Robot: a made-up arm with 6 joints. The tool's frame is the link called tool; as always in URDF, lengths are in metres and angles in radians. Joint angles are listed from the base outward. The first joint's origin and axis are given. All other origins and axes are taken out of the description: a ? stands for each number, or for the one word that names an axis. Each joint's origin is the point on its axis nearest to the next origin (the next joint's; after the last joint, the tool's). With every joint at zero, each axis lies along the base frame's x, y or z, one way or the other. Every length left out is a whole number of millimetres.
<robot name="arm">
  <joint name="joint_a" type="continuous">
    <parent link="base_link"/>
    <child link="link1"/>
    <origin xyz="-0.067 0 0.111"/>
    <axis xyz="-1 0 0"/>
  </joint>
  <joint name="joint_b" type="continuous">
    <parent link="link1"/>
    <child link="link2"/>
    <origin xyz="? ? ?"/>
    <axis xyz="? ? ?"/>
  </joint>
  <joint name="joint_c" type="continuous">
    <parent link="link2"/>
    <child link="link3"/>
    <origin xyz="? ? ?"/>
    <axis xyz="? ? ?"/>
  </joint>
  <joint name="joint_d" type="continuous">
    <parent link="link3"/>
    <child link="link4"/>
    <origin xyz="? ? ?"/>
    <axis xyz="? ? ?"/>
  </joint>
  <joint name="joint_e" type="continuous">
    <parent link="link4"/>
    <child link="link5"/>
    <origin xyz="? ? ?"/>
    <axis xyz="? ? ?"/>
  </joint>
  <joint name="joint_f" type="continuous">
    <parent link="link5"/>
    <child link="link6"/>
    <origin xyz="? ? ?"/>
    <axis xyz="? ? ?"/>
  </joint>
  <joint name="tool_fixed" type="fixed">
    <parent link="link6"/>
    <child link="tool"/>
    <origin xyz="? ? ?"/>
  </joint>
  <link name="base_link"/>
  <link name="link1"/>
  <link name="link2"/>
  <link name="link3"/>
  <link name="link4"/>
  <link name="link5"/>
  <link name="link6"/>
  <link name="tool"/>
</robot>
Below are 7 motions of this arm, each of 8 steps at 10 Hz.
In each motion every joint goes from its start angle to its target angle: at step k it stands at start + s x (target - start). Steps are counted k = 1, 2, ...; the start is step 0. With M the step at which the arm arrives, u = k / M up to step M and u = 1 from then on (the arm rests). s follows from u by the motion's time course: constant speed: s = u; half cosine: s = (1 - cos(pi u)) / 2; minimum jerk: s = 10 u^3 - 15 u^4 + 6 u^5.
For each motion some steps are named. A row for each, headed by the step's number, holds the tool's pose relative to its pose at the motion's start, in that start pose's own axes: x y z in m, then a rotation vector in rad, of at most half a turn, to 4 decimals.
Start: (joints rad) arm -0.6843 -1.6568 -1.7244 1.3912 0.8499 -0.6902
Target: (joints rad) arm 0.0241 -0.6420 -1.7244 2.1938 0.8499 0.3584
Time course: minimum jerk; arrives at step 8
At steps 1, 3, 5, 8:
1: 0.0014 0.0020 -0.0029 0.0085 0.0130 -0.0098
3: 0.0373 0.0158 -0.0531 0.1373 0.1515 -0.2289
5: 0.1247 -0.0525 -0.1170 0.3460 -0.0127 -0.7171
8: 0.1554 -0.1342 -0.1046 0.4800 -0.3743 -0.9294

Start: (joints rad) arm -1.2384 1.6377 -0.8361 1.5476 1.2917 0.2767
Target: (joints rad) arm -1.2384 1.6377 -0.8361 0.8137 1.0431 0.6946
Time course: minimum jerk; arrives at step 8
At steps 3, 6, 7, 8:
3: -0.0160 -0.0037 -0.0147 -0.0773 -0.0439 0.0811
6: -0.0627 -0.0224 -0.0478 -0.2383 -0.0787 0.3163
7: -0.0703 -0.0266 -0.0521 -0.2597 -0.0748 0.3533
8: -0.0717 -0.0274 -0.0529 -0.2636 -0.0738 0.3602

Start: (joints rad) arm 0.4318 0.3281 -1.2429 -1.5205 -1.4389 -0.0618
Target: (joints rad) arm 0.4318 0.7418 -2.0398 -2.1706 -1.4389 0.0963
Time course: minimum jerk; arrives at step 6
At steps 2, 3, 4, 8:
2: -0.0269 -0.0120 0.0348 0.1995 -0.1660 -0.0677
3: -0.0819 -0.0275 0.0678 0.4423 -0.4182 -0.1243
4: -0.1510 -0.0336 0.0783 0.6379 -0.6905 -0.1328
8: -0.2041 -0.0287 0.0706 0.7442 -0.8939 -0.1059

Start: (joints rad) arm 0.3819 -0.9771 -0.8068 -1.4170 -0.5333 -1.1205
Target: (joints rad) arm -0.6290 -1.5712 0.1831 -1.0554 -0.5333 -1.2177
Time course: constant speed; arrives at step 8
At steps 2, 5, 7, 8:
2: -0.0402 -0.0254 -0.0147 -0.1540 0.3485 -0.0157
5: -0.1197 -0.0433 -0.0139 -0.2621 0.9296 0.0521
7: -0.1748 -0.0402 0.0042 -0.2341 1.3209 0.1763
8: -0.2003 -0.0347 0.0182 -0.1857 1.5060 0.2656

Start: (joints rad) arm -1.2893 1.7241 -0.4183 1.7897 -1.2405 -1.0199
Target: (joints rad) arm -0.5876 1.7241 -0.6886 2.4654 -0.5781 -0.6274
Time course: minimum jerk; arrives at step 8
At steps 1, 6, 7, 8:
1: -0.0018 0.0027 0.0002 -0.0119 0.0028 0.0151
6: -0.1104 0.0921 -0.0767 -0.7875 0.3597 0.3958
7: -0.1185 0.0929 -0.0911 -0.8689 0.4026 0.3755
8: -0.1199 0.0929 -0.0938 -0.8836 0.4102 0.3705

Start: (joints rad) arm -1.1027 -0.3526 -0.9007 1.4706 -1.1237 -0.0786
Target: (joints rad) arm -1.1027 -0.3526 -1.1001 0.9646 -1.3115 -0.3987
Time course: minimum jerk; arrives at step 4
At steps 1, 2, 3, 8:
1: -0.0030 -0.0059 0.0037 0.0154 -0.0008 0.0198
2: -0.0100 -0.0307 0.0154 0.0815 -0.0083 0.0772
3: -0.0109 -0.0581 0.0222 0.1563 -0.0181 0.1041
8: -0.0103 -0.0655 0.0230 0.1767 -0.0203 0.1061

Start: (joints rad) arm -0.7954 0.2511 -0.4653 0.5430 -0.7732 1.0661
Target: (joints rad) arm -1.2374 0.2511 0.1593 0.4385 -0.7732 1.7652
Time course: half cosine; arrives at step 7
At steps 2, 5, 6, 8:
2: -0.0087 0.0116 0.0251 0.1351 0.0172 0.0469
5: -0.0359 0.0231 0.1121 0.5674 0.1069 0.1825
6: -0.0408 0.0205 0.1311 0.6597 0.1334 0.2077
8: -0.0423 0.0192 0.1377 0.6923 0.1434 0.2161

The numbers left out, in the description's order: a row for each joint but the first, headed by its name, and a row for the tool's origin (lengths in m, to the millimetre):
joint_b: xyz 0 -0.084 0.057, axis 0 0 1
joint_c: xyz 0.139 0.093 0, axis -1 0 0
joint_d: xyz 0 -0.056 -0.008, axis 0 0 -1
joint_e: xyz -0.082 0.038 0, axis 0 1 0
joint_f: xyz 0.077 0 0.083, axis 1 0 0
tool: xyz 0 0.144 -0.075

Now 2 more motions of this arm.
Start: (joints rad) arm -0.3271 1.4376 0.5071 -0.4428 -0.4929 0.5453
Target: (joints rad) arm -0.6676 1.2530 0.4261 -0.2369 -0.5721 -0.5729
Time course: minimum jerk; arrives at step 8
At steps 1, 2, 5, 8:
1: 0.0005 -0.0015 -0.0029 -0.0216 -0.0083 -0.0040
2: 0.0036 -0.0110 -0.0181 -0.1390 -0.0527 -0.0284
5: 0.0315 -0.1221 -0.0691 -0.9474 -0.2971 -0.3260
8: 0.0302 -0.1805 -0.0576 -1.2809 -0.3509 -0.5260

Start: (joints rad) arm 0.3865 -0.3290 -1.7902 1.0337 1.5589 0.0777
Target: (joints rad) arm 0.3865 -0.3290 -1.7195 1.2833 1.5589 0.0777
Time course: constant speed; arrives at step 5
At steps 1, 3, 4, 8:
1: 0.0013 0.0030 0.0102 0.0498 -0.0129 -0.0065
3: 0.0034 0.0077 0.0313 0.1495 -0.0395 -0.0177
4: 0.0040 0.0093 0.0420 0.1993 -0.0532 -0.0223
8: 0.0044 0.0104 0.0528 0.2491 -0.0672 -0.0262

